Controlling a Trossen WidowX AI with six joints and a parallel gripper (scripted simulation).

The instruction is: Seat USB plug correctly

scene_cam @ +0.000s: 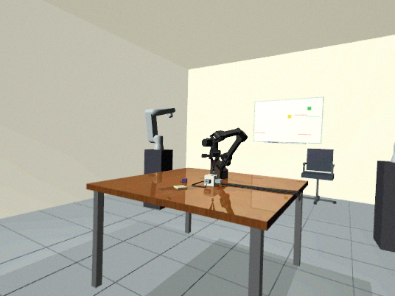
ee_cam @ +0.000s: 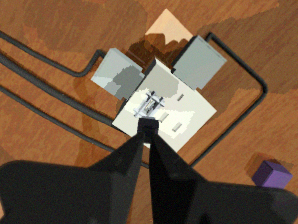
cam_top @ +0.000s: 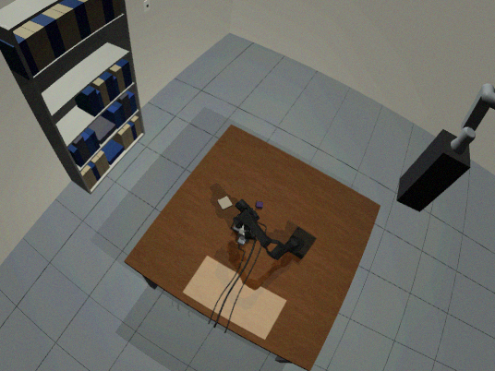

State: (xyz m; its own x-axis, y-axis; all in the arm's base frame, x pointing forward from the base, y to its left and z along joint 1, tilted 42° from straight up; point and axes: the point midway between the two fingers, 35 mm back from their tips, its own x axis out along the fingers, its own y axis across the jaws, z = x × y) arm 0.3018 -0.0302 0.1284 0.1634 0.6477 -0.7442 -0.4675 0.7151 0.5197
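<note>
Now: the USB plug 2 cm below my gripper tip. The rest, counted from my gripper tip: purple block 25 cm to the right, 12 cm below; then note pad 21 cm ahead, 16 cm to the right, 13 cm below.
</note>
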